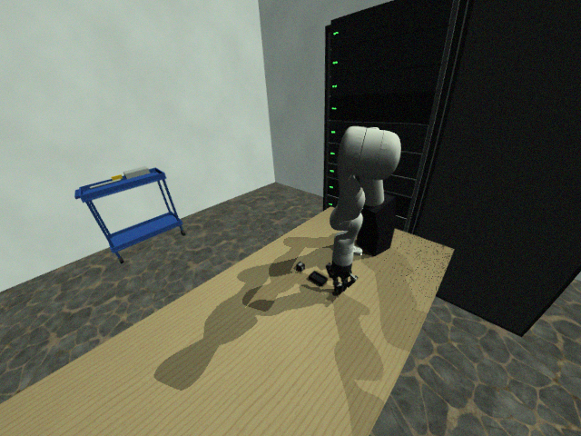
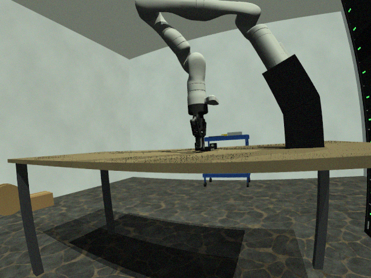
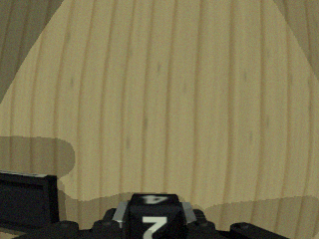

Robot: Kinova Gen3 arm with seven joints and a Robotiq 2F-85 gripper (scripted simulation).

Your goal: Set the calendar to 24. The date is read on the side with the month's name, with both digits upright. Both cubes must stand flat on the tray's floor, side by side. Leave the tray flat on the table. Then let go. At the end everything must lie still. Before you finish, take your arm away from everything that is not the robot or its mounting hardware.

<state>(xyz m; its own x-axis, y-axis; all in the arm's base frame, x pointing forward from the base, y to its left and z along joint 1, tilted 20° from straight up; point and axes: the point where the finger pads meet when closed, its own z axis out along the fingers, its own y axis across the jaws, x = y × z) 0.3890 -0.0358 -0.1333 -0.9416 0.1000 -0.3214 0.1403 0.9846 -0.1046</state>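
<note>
My hand is 110 mm to the left of the black tray, 30 mm above it and 20 mm past it. Round my hand: black date cube 10 mm below; then black cube 210 mm to the right, 30 mm behind, 20 mm below.
</note>
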